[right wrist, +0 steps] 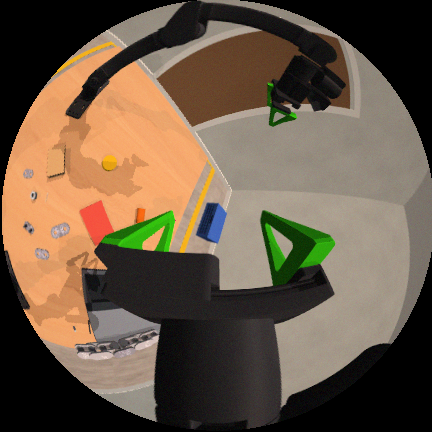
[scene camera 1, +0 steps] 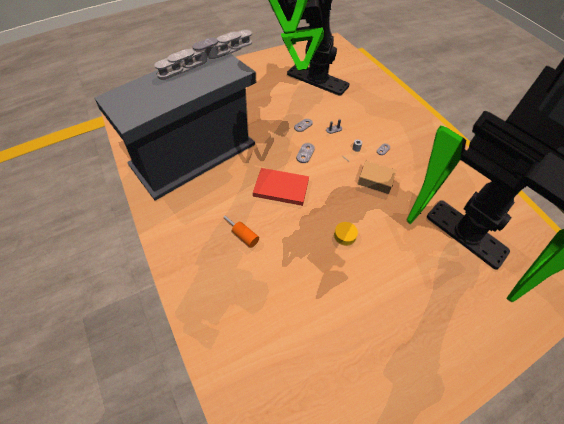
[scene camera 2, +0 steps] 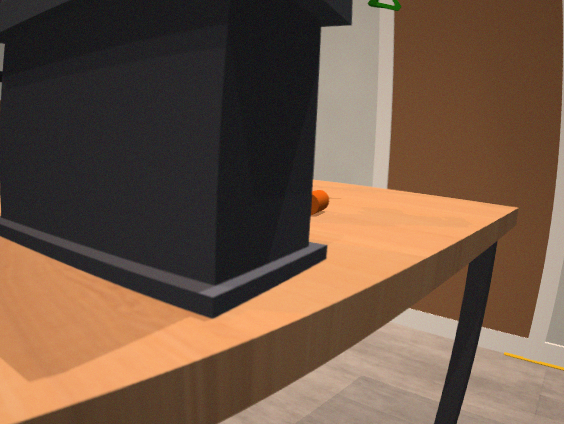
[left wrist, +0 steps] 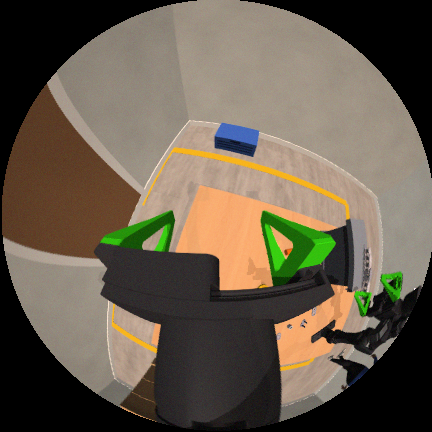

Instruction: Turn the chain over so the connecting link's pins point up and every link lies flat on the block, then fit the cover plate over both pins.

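Pixels of known places: left gripper, fingertip midpoint: (right wrist: 269,114) (scene camera 1: 457,260) (scene camera 2: 396,1) (left wrist: 217,214); right gripper, fingertip midpoint: (right wrist: 217,214) (scene camera 1: 296,52) (left wrist: 366,286); left arm's base, origin of the base link: (right wrist: 87,94) (scene camera 1: 467,234); right arm's base, origin of the base link: (scene camera 1: 317,80) (left wrist: 323,330).
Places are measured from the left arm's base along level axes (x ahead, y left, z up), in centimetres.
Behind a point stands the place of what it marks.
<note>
The grey chain (scene camera 1: 182,57) @(x 27.8, y -65.9, z 25.5 cm) (right wrist: 123,345) @(x 21.9, y -65.6, z 24.5 cm) (left wrist: 366,270) @(x 23.2, y -65.6, z 24.1 cm) lies in a row along an edge of the dark block's top (scene camera 1: 150,97) @(x 38.5, y -62.9, z 22.0 cm) (right wrist: 120,320) @(x 23.7, y -59.2, z 22.0 cm) (left wrist: 356,250) @(x 33.8, y -58.9, z 22.0 cm). A darker link is in its middle; its pins cannot be made out. A small link with two upright pins (scene camera 1: 334,128) @(x -3.2, y -44.7, z 0.3 cm) (right wrist: 28,227) stands on the table. Loose oval plates (scene camera 1: 300,126) @(x 3.3, y -51.7, z 0.2 cm) (scene camera 1: 305,146) @(x 8.2, y -45.1, z 0.4 cm) (scene camera 1: 383,149) @(x -6.9, y -30.3, z 0.3 cm) lie nearby; I cannot tell which is the cover plate. My left gripper (scene camera 1: 460,260) @(x 42.9, y 0.1, z 43.8 cm) (left wrist: 217,214) @(x 42.9, y 0.1, z 43.8 cm) is open and empty above the table. My right gripper (scene camera 1: 296,49) @(x 27.4, y -32.7, z 40.5 cm) (right wrist: 217,214) @(x 27.4, y -32.7, z 40.5 cm) is open, empty and raised beside the block, off the chain.
A red slab (scene camera 1: 281,186) @(x 23.1, y -38.9, z 1.5 cm), an orange-handled tool (scene camera 1: 245,234) @(x 38.5, y -33.8, z 2.9 cm), a yellow disc (scene camera 1: 346,233) @(x 22.0, y -19.6, z 1.9 cm), a tan block (scene camera 1: 377,175) @(x 4.3, y -24.8, z 3.0 cm) and a small metal cylinder (scene camera 1: 357,145) @(x -0.9, y -35.0, z 2.2 cm) are on the wooden table. The block's tall body (scene camera 2: 115,150) @(x 36.9, y -69.7, z 8.2 cm) hides part of the table in scene camera 2.
</note>
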